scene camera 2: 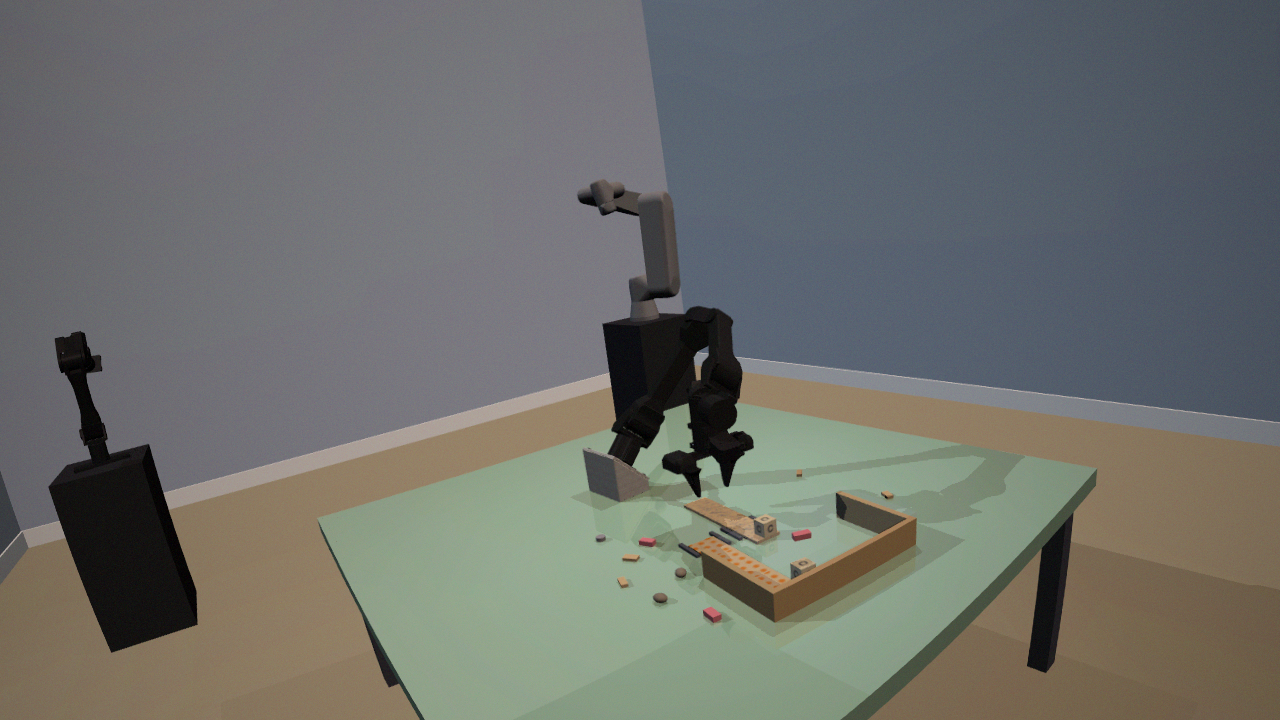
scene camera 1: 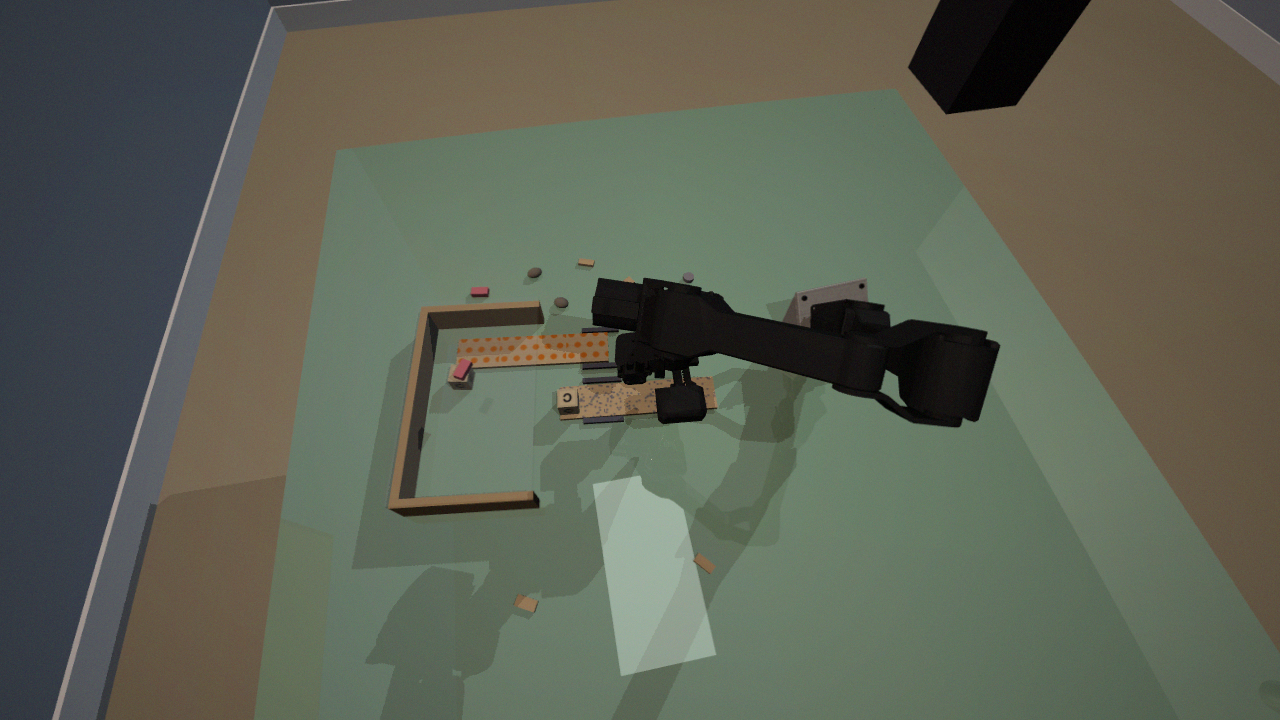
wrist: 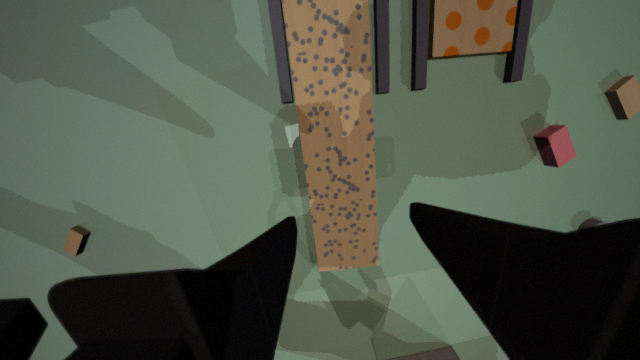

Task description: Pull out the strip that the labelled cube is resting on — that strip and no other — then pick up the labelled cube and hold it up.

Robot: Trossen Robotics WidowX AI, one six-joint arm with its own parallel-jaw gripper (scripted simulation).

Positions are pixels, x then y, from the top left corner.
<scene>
gripper: scene camera 2; scene camera 1 669, 382; wrist
speckled strip: scene camera 2 723, 516; scene camera 1; wrist
same spot on speckled strip: [scene camera 1: 616, 399] = [wrist: 330, 82]
same spot on gripper: [scene camera 2: 692, 476] = [wrist: 564, 232]
</scene>
